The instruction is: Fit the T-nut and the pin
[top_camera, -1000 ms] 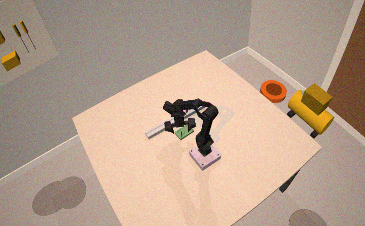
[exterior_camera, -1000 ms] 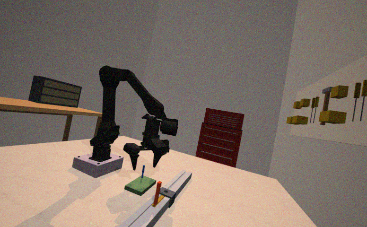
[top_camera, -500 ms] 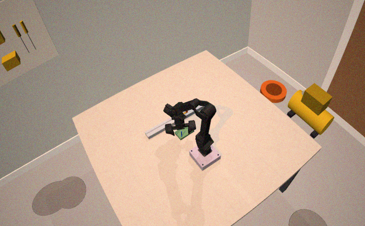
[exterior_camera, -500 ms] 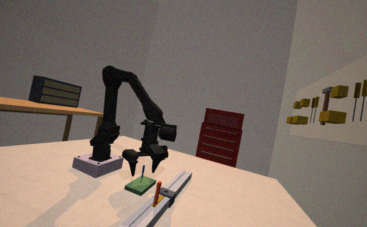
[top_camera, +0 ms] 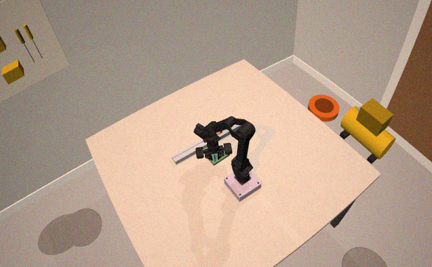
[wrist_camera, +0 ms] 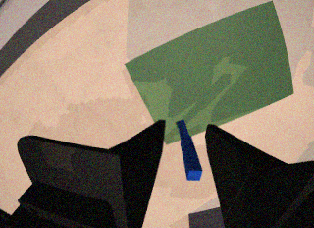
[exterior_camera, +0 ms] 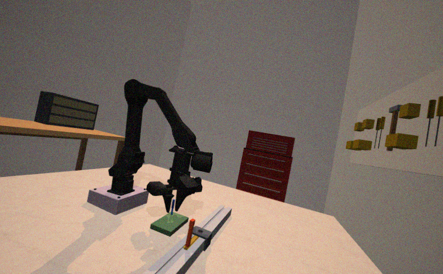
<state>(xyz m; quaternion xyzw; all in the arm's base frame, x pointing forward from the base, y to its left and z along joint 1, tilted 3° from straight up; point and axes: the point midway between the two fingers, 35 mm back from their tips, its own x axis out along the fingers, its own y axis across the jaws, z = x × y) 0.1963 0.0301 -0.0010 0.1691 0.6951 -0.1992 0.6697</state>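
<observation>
The blue pin is right at my gripper tip. From my gripper tip the other things lie so: aluminum rail (140 mm ahead, 70 mm to the right); then green tray (10 mm ahead, 20 mm to the right, 20 mm below).
</observation>
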